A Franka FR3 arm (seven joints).
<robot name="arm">
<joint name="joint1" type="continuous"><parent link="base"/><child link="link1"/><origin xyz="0 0 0.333"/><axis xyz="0 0 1"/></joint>
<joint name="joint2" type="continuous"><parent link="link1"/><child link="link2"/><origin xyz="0 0 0"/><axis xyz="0 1 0"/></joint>
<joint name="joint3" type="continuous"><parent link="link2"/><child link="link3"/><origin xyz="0 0 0.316"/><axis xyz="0 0 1"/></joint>
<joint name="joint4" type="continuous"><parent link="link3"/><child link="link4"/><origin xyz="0.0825 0 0"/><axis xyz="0 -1 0"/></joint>
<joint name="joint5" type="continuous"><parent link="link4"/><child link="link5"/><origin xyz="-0.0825 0 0.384"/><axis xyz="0 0 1"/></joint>
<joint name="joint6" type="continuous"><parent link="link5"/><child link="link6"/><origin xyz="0 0 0"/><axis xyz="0 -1 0"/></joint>
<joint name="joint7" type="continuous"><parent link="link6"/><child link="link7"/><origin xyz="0.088 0 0"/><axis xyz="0 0 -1"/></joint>
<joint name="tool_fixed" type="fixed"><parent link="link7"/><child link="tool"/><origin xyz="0 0 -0.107" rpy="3.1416 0 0"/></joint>
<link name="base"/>
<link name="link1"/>
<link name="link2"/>
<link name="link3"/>
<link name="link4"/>
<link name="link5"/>
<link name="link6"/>
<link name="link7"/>
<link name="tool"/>
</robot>
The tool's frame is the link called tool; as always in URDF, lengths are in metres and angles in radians. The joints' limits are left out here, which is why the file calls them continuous.
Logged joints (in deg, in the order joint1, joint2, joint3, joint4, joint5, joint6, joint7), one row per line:
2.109, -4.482, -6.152, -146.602, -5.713, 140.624, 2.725
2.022, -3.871, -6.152, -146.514, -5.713, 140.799, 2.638
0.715, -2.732, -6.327, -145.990, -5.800, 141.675, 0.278
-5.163, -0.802, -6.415, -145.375, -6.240, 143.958, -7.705
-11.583, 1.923, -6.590, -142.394, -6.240, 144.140, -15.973
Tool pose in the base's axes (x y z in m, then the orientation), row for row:
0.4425, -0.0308, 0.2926, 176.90, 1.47, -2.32
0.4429, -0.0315, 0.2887, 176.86, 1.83, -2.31
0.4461, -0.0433, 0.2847, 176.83, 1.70, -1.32
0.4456, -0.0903, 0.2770, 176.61, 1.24, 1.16
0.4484, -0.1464, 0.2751, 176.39, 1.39, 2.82
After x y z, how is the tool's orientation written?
As angles about the fixed x, y, z axes (roll, pitch, yaw), in degrees.
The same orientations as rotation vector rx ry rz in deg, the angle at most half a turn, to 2 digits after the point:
176.88, -3.52, -2.37
176.84, -3.49, -2.92
176.82, -1.96, -2.68
176.58, 1.84, -1.86
176.29, 4.41, -2.00

